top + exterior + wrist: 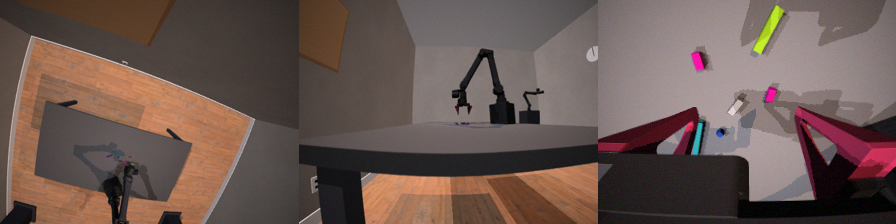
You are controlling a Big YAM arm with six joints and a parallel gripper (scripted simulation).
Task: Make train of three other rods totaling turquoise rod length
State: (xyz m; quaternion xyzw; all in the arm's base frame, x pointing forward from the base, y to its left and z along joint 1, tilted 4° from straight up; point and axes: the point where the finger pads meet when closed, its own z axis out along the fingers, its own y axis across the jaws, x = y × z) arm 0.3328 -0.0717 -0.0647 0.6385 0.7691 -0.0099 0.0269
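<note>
Right now the grey rod is 1 cm ahead of my hand, 4 cm to the left of it and 8 cm below it. The rest, counted from my hand: turquoise rod: 7 cm ahead, 13 cm to the left, 8 cm below; blue rod: 3 cm ahead, 11 cm to the left, 8 cm below; lime rod: 1 cm behind, 7 cm to the right, 8 cm below.
</note>
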